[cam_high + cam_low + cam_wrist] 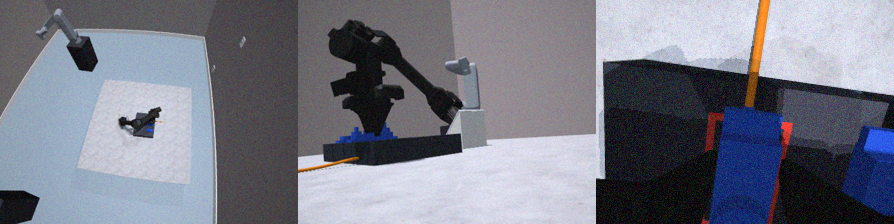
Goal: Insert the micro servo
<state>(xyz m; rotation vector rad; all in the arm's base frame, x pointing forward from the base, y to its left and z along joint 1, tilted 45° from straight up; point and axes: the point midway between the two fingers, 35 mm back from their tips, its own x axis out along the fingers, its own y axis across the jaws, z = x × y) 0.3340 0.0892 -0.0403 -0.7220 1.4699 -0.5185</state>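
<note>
The robot deck lies 11 cm behind my gripper tip, 9 cm to the right of it and 3 cm below it.
</note>
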